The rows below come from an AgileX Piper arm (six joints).
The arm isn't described. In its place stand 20 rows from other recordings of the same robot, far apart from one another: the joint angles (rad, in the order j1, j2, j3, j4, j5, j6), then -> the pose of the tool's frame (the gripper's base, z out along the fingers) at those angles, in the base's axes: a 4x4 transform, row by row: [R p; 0 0 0 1], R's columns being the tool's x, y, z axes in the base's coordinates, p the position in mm.
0.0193 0.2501 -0.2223 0.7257 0.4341 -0.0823 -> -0.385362, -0.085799, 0.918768, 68.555; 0.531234, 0.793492, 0.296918, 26.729; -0.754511, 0.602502, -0.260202, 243.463; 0, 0, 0, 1
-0.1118 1.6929 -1.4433 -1.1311 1.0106 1.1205 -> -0.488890, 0.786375, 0.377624, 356.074; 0.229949, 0.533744, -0.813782, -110.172; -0.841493, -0.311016, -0.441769, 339.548; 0, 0, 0, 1
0.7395 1.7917 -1.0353 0.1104 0.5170 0.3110 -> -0.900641, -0.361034, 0.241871, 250.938; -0.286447, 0.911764, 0.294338, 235.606; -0.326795, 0.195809, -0.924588, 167.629; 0, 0, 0, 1
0.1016 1.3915 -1.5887 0.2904 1.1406 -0.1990 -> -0.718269, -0.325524, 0.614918, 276.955; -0.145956, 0.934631, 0.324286, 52.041; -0.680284, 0.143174, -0.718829, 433.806; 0, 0, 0, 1
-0.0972 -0.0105 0.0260 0.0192 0.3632 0.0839 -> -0.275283, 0.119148, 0.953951, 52.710; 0.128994, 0.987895, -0.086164, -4.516; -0.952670, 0.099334, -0.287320, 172.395; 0, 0, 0, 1
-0.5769 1.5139 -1.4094 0.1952 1.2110 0.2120 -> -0.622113, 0.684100, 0.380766, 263.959; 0.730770, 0.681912, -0.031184, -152.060; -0.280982, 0.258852, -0.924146, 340.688; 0, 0, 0, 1
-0.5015 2.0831 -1.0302 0.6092 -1.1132 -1.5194 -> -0.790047, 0.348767, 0.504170, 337.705; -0.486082, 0.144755, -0.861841, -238.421; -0.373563, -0.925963, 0.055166, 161.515; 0, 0, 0, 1
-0.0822 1.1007 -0.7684 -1.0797 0.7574 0.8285 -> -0.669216, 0.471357, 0.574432, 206.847; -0.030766, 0.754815, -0.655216, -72.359; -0.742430, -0.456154, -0.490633, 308.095; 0, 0, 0, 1
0.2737 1.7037 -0.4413 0.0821 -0.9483 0.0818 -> -0.243057, -0.177261, 0.953678, 272.228; 0.065843, 0.977879, 0.198540, 70.130; -0.967775, 0.111050, -0.226009, 154.316; 0, 0, 0, 1
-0.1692 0.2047 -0.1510 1.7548 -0.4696 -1.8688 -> -0.112178, 0.580718, 0.806339, 54.862; -0.064538, 0.805490, -0.589085, -50.444; -0.991590, -0.118122, -0.052880, 243.774; 0, 0, 0, 1
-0.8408 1.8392 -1.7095 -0.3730 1.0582 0.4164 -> -0.388150, 0.919149, 0.067123, 248.569; 0.753446, 0.358429, -0.551224, -321.094; -0.530715, -0.163384, -0.831653, 320.681; 0, 0, 0, 1
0.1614 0.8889 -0.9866 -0.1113 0.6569 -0.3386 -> -0.364429, -0.276289, 0.889301, 174.126; -0.477847, 0.875143, 0.076073, 22.097; -0.799283, -0.397227, -0.450951, 393.263; 0, 0, 0, 1
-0.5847 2.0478 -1.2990 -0.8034 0.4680 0.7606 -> -0.691820, 0.678312, 0.247544, 335.492; 0.473841, 0.685162, -0.553198, -257.495; -0.544849, -0.265417, -0.795421, 147.056; 0, 0, 0, 1
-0.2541 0.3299 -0.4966 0.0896 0.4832 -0.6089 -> -0.295584, 0.072595, 0.952554, 69.769; -0.444651, 0.872061, -0.204438, -14.211; -0.845527, -0.483983, -0.225488, 314.762; 0, 0, 0, 1
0.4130 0.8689 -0.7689 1.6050 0.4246 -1.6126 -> 0.005611, -0.742844, 0.669442, 150.827; -0.001790, 0.669444, 0.742861, 106.998; -0.999983, -0.005366, 0.002427, 382.575; 0, 0, 0, 1
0.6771 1.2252 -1.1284 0.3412 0.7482 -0.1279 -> -0.608416, -0.671001, 0.423778, 187.909; -0.331219, 0.699945, 0.632748, 177.635; -0.721196, 0.244611, -0.648106, 362.385; 0, 0, 0, 1
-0.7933 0.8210 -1.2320 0.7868 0.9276 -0.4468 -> -0.158589, 0.218825, 0.962790, 119.582; 0.272159, 0.947042, -0.170416, -47.985; -0.949094, 0.235006, -0.209746, 476.032; 0, 0, 0, 1
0.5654 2.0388 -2.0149 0.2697 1.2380 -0.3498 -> -0.594376, -0.781653, 0.189039, 363.999; -0.671489, 0.611741, 0.418181, 258.096; -0.442516, 0.121619, -0.888475, 314.567; 0, 0, 0, 1
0.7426 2.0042 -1.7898 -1.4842 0.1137 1.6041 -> -0.170763, -0.573015, 0.801557, 371.426; 0.005332, 0.812957, 0.582300, 326.959; -0.985298, 0.103709, -0.135768, 340.717; 0, 0, 0, 1
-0.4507 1.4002 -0.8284 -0.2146 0.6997 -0.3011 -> -0.956718, 0.055046, 0.285764, 226.046; -0.031790, 0.956304, -0.290642, -123.252; -0.289276, -0.287147, -0.913163, 227.401; 0, 0, 0, 1
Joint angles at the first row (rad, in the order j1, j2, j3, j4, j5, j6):
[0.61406, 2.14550, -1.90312, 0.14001, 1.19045, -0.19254]
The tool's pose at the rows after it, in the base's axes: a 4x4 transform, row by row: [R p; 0 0 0 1], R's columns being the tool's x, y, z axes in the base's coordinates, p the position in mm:
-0.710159, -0.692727, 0.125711, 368.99; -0.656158, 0.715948, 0.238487, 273.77; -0.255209, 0.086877, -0.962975, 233.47; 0, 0, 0, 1
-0.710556, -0.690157, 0.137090, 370.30; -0.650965, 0.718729, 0.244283, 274.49; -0.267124, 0.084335, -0.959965, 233.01; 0, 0, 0, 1
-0.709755, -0.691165, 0.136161, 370.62; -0.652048, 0.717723, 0.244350, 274.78; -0.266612, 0.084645, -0.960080, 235.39; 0, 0, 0, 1
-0.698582, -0.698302, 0.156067, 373.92; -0.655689, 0.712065, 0.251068, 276.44; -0.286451, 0.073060, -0.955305, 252.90; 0, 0, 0, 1
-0.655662, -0.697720, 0.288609, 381.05; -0.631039, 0.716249, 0.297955, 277.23; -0.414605, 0.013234, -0.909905, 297.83; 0, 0, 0, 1
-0.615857, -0.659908, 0.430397, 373.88; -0.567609, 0.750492, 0.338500, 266.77; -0.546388, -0.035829, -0.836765, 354.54; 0, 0, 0, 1
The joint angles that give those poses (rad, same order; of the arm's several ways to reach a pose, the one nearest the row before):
[0.61406, 2.14758, -1.90312, 0.13329, 1.17233, -0.18039]
[0.61406, 2.14927, -1.90315, 0.13214, 1.15761, -0.17716]
[0.61406, 2.15075, -1.91524, 0.13214, 1.16889, -0.17717]
[0.61406, 2.15715, -1.99429, 0.12306, 1.22000, -0.17717]
[0.61406, 2.14502, -2.13599, 0.08207, 1.22892, -0.16640]
[0.61406, 2.07686, -2.22312, 0.03047, 1.22559, -0.11964]

